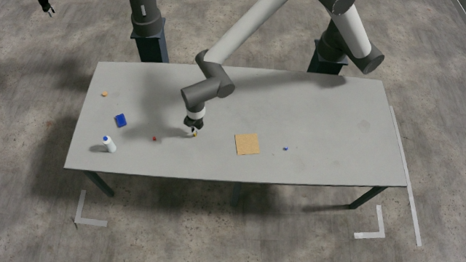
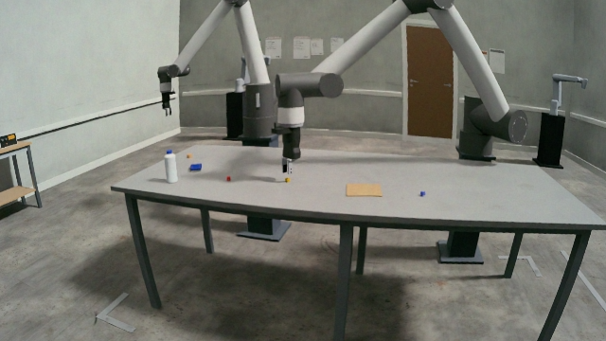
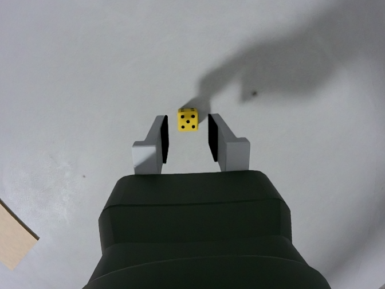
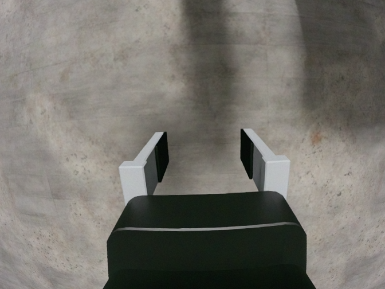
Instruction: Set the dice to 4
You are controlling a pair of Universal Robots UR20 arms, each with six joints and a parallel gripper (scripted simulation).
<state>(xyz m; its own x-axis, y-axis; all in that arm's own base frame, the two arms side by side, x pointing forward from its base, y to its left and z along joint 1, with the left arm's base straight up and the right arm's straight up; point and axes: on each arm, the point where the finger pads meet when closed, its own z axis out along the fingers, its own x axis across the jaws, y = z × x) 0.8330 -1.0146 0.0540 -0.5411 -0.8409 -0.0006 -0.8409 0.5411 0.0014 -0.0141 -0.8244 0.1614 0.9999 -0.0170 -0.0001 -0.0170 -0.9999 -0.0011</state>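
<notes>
The yellow die is 5 cm below my left hand. Round my left hand: red die 7 cm ahead, 25 cm to the right, 5 cm below; then blue block 2 cm behind, 51 cm to the right, 4 cm below; then tan mat 1 cm ahead, 33 cm to the left, 5 cm below.
</notes>
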